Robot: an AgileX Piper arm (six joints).
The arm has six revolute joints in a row. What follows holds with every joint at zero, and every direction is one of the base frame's.
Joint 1 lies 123.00 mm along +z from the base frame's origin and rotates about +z.
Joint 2 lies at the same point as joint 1 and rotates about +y.
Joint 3 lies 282.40 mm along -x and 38.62 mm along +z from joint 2 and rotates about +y.
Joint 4 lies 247.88 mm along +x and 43.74 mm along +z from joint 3 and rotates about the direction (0.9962, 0, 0.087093).
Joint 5 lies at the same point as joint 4 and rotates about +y.
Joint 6 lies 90.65 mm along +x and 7.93 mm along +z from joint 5 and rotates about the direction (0.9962, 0, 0.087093).
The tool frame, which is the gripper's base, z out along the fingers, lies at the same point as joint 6; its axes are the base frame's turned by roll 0.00, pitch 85.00 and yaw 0.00 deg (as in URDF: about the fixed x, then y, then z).
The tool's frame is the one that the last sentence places.
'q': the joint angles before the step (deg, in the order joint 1, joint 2, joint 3, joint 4, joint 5, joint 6). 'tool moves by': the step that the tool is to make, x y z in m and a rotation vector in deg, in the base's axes. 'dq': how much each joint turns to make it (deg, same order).
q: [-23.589, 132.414, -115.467, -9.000, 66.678, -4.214]
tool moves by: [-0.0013, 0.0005, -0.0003, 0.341, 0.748, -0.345]
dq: [0.003, -0.011, 0.031, -0.003, 0.845, 0.226]
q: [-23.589, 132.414, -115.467, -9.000, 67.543, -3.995]
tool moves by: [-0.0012, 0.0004, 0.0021, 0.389, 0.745, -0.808]
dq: [0.003, -0.014, -0.511, -0.001, 1.470, 0.602]
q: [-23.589, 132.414, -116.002, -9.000, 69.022, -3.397]
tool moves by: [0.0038, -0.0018, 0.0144, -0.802, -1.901, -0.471]
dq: [-0.004, -0.011, -3.132, 0.001, 1.138, 0.300]
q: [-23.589, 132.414, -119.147, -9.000, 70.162, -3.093]
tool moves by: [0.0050, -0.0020, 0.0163, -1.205, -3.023, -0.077]
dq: [0.004, 0.008, -3.462, 0.101, 0.210, 0.039]
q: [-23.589, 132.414, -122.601, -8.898, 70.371, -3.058]
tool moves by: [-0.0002, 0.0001, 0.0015, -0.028, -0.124, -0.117]
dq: [0.003, -0.119, -0.108, -0.002, 0.120, 0.106]
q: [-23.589, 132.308, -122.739, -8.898, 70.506, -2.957]
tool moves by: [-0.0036, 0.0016, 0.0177, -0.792, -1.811, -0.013]
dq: [0.004, -2.051, -0.028, -0.001, 0.104, 0.001]
